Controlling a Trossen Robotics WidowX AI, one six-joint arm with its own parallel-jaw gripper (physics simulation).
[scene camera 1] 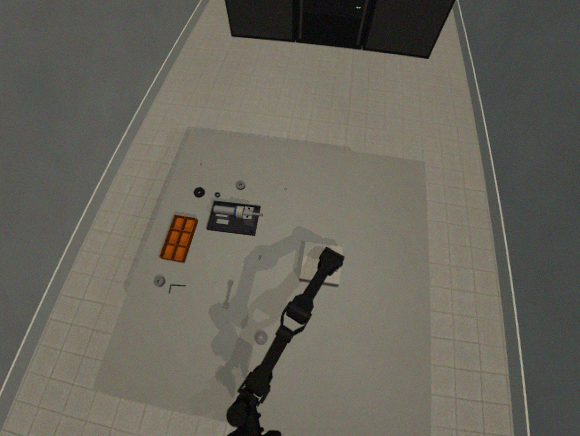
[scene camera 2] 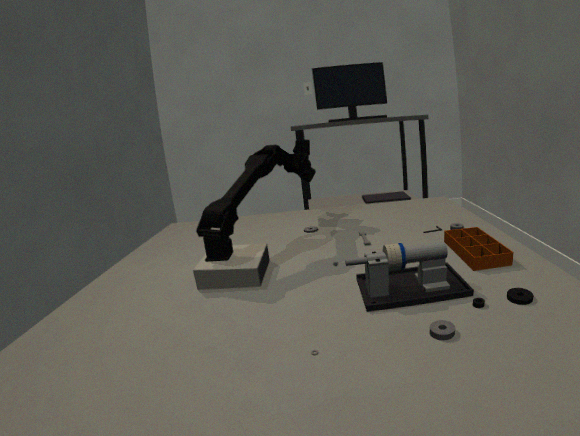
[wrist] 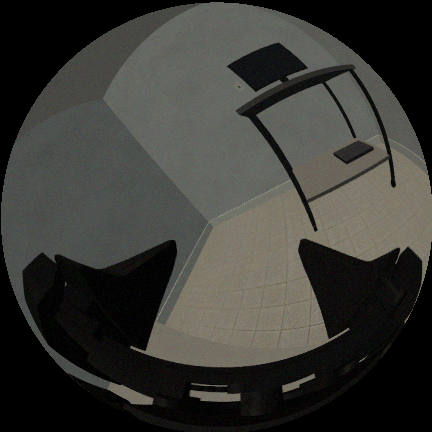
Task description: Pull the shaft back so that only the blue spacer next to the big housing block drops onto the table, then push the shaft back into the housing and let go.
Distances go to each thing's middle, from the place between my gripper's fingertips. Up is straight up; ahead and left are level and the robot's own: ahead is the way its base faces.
The orange compartment tray (scene camera 2: 480, 251) is 72 cm to the right of my hand, 53 cm ahead of it and 18 cm below it.
